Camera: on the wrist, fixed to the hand. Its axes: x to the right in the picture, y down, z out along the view.
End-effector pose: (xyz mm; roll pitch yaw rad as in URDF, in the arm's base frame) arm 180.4 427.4 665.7 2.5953 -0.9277 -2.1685
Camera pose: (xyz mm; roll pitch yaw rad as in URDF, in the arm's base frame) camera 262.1 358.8 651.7 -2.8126 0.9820 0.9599
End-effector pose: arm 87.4 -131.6 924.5 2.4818 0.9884 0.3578
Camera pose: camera 26.1 -44.0 912.6 -2.6868 -0.9336 -2.7857
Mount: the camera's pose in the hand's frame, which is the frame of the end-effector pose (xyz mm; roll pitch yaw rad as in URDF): -4.8 -99.5 -40.6 -0.2073 -0.0426 -3.1071
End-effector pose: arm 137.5 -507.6 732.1 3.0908 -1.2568 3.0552
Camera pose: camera 163.9 -611.7 738.5 2.8704 1.2992 -0.2069
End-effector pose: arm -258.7 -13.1 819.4 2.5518 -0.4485 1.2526
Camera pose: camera -357.1 24.6 797.9 -2.7610 0.5031 -1.8946
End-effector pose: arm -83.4 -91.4 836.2 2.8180 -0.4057 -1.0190
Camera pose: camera 4.2 -29.1 840.6 -3.0335 0.4570 2.1013
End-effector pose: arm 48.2 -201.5 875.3 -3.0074 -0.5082 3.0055
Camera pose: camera 65.5 -297.9 919.7 2.7774 0.5454 -0.1827
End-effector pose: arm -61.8 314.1 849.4 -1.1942 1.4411 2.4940
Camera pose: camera -77.8 419.4 864.2 1.3038 -1.4845 -0.9655
